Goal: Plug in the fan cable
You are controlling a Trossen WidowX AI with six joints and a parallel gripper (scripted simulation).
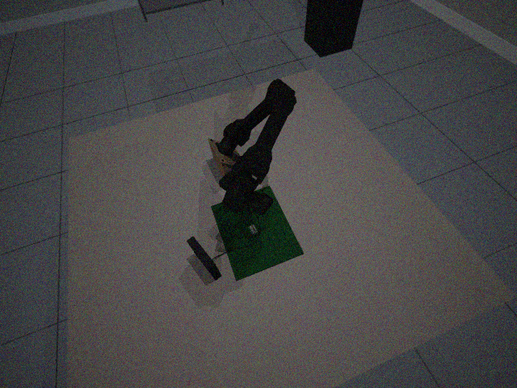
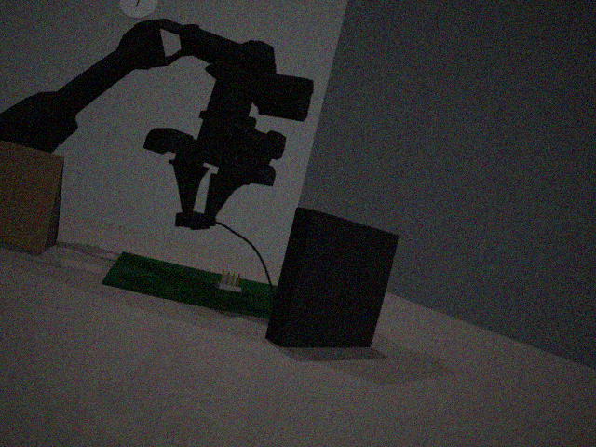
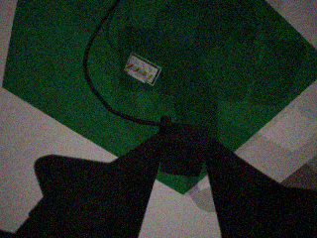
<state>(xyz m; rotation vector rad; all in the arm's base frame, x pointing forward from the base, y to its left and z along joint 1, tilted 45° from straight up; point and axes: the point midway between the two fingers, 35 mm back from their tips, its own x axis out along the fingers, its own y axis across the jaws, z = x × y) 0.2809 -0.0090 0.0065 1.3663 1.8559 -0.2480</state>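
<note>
Right now the white four-pin fan header is 80 mm below my gripper tip, 60 mm ahead of it and 10 mm to the right of it. From my gripper tip the other things lie so: green board: 90 mm below, 60 mm ahead; black fan: 180 mm to the right, 120 mm ahead, 20 mm below; black plug: 10 mm to the left.
</note>
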